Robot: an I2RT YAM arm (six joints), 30 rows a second.
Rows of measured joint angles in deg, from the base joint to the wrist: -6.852, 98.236, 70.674, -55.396, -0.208, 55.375; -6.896, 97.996, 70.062, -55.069, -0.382, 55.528; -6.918, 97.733, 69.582, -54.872, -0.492, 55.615; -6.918, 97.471, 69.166, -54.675, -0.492, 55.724; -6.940, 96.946, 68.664, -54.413, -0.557, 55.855; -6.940, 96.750, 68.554, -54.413, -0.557, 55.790; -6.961, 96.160, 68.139, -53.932, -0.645, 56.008; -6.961, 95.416, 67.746, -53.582, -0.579, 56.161; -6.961, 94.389, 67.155, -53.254, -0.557, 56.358; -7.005, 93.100, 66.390, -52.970, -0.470, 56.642; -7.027, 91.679, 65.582, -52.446, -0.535, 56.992; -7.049, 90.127, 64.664, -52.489, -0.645, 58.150; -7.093, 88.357, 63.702, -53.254, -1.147, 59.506
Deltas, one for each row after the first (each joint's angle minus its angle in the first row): -0.044, -0.240, -0.612, 0.327, -0.174, 0.153; -0.066, -0.503, -1.092, 0.524, -0.284, 0.240; -0.066, -0.765, -1.508, 0.721, -0.284, 0.349; -0.088, -1.290, -2.010, 0.983, -0.349, 0.480; -0.088, -1.486, -2.120, 0.983, -0.349, 0.415; -0.109, -2.076, -2.535, 1.464, -0.437, 0.633; -0.109, -2.820, -2.928, 1.814, -0.371, 0.786; -0.109, -3.847, -3.519, 2.142, -0.349, 0.983; -0.153, -5.136, -4.284, 2.426, -0.262, 1.267; -0.175, -6.557, -5.092, 2.950, -0.327, 1.617; -0.197, -8.109, -6.010, 2.907, -0.437, 2.775; -0.241, -9.879, -6.972, 2.142, -0.939, 4.131
